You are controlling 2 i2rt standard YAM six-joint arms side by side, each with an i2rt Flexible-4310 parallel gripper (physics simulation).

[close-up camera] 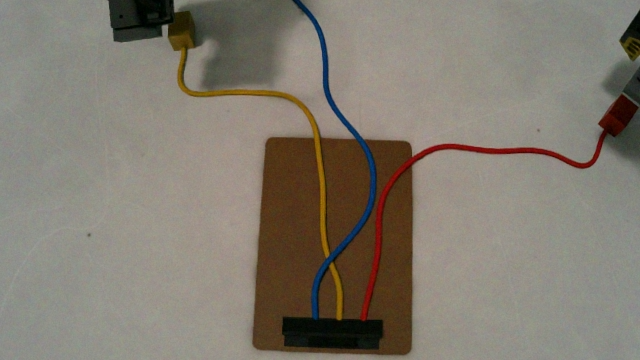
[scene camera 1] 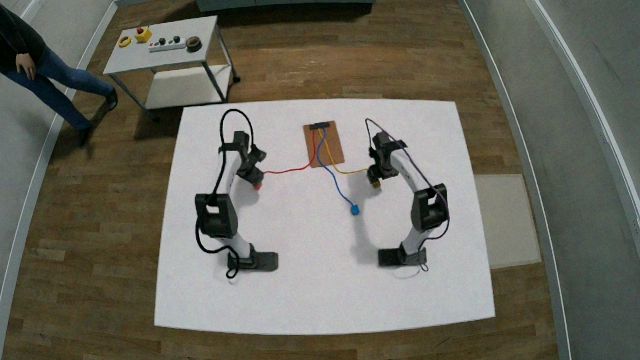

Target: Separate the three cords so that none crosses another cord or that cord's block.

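Where they show: left gripper, fingertip midpoint: [scene camera 1: 251, 177]; right gripper, fingertip midpoint: [scene camera 1: 379, 178]; left arm's base at its link origin: [scene camera 1: 251, 260]; right arm's base at its link origin: [scene camera 1: 403, 256].
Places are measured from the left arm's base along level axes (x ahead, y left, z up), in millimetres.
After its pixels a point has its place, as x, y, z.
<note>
My left gripper [scene camera 1: 256, 182] {330, -4, 63} [close-up camera: 634, 86] {330, -4, 63} is shut on the red block [scene camera 1: 257, 187] {316, -9, -21} [close-up camera: 618, 115] {341, -13, -18}. The red cord [scene camera 1: 290, 171] {400, -152, -46} [close-up camera: 480, 149] {405, -167, -44} runs toward it, apart from the other cords. My right gripper [scene camera 1: 373, 179] {319, -535, 36} [close-up camera: 165, 24] is shut on the yellow block [scene camera 1: 376, 185] {307, -530, -19} [close-up camera: 181, 31] {332, -527, -18}. The yellow cord [scene camera 1: 350, 172] {381, -423, -44} [close-up camera: 240, 93] {387, -444, -46} bends sideways beyond the board. The blue cord [scene camera 1: 336, 182] {336, -357, -45} [close-up camera: 325, 60] {328, -357, -44} crosses over the yellow cord once, near the black connector. The blue block [scene camera 1: 355, 209] {204, -430, -18} lies on the table between the arms. The fingertips are partly hidden in both views.
The brown board [scene camera 1: 308, 145] {524, -236, -47} [close-up camera: 280, 200] {502, -371, -47} carries the black connector [scene camera 1: 319, 126] {623, -291, -41} [close-up camera: 332, 329] {625, -291, -41} where all three cords start. The white table [scene camera 1: 310, 280] {-83, -232, -50} holds both arm bases. A trolley [scene camera 1: 112, 65] stands behind the table at the left, with a person beside it.
</note>
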